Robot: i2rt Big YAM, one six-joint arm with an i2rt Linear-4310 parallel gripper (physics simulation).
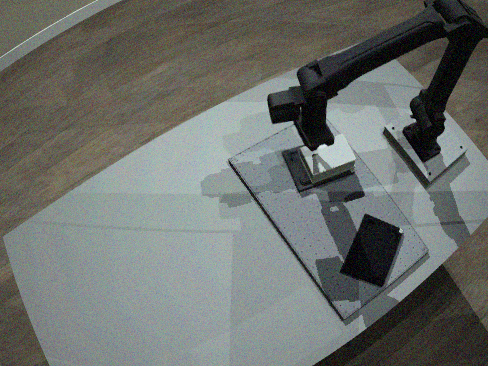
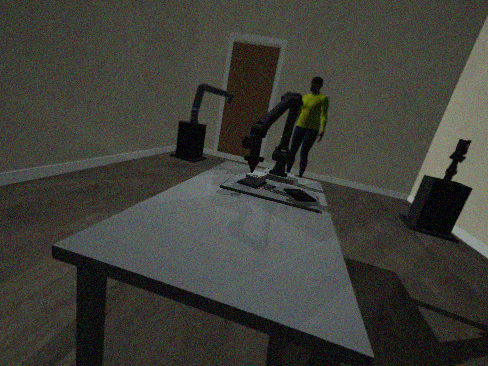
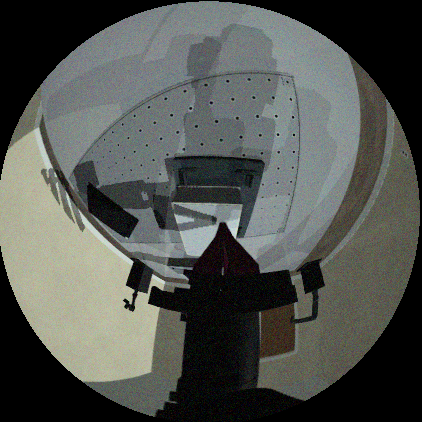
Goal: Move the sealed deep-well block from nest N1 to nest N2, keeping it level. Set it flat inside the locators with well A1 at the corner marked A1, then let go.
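Pixels of known places: gripper, fingertip midpoint: (image 1: 313, 149) (image 2: 251, 173) (image 3: 221, 225); arm's base, link origin: (image 1: 421, 141) (image 2: 278, 174).
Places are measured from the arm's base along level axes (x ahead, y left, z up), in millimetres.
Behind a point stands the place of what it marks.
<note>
The sealed deep-well block (image 1: 331, 157) @[z 38, x 308, y -60 mm] (image 2: 255, 178) @[z 26, x 372, y -61 mm] (image 3: 199, 236) @[z 38, x 309, y -62 mm] is a white box with a pale top. It rests on the dark nest N1 (image 1: 293, 167) @[z -7, x 394, y -101 mm] (image 3: 214, 165) @[z -7, x 396, y -92 mm], shifted toward the nest's right side, so the nest's left part is bare. My gripper (image 1: 319, 147) @[z 43, x 341, y -97 mm] (image 2: 252, 169) @[z 43, x 341, y -97 mm] (image 3: 221, 225) @[z 43, x 341, y -97 mm] is shut, its red fingertips together, holding nothing. It points down at the block's near-left top edge. Nest N2 (image 1: 373, 254) @[z -7, x 327, y 206 mm] (image 2: 298, 194) @[z -7, x 334, y 192 mm] (image 3: 109, 214) @[z -7, x 323, y 179 mm] is a flat black plate further along the perforated base plate (image 1: 286, 214) @[z -19, x 467, y 0 mm] (image 3: 236, 109) @[z -19, x 465, y -126 mm], and nothing stands on it.
The arm's base (image 1: 418, 131) @[z 112, x 68, y 14 mm] (image 2: 280, 160) @[z 110, x 62, y 4 mm] stands on a grey mount at the right of the base plate. A person in a yellow shirt (image 2: 313, 112) stands behind the table. A second arm on a black pedestal (image 2: 191, 139) stands by the door.
</note>
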